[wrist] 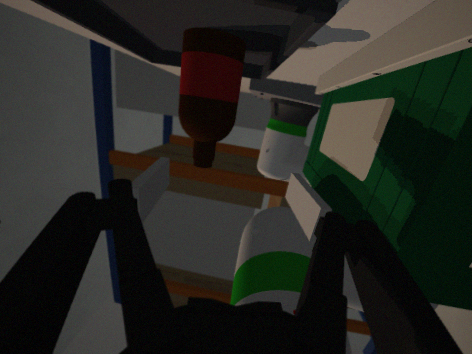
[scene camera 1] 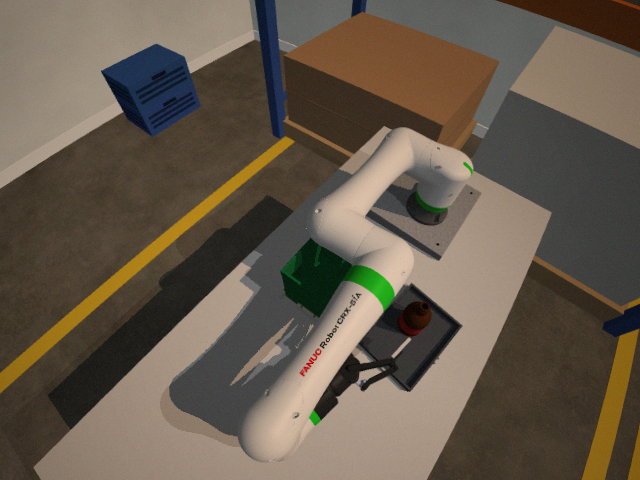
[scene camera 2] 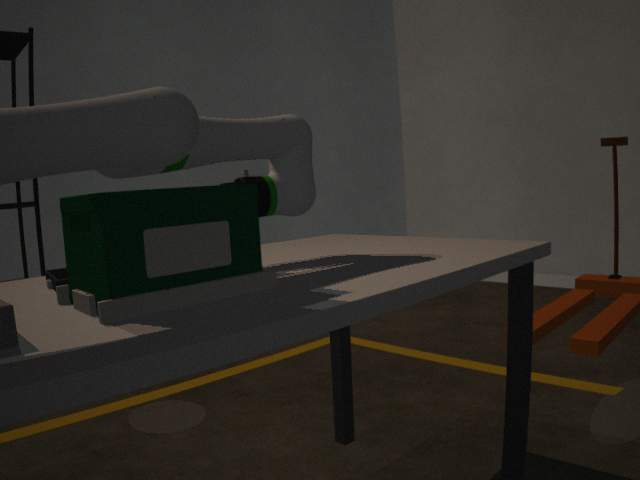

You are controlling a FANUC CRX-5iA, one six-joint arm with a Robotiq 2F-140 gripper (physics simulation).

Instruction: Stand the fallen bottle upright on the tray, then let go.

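The gripper is there in the pictures, and the wrist view has it as well. There's also a brown bottle to be seen in the pictures.
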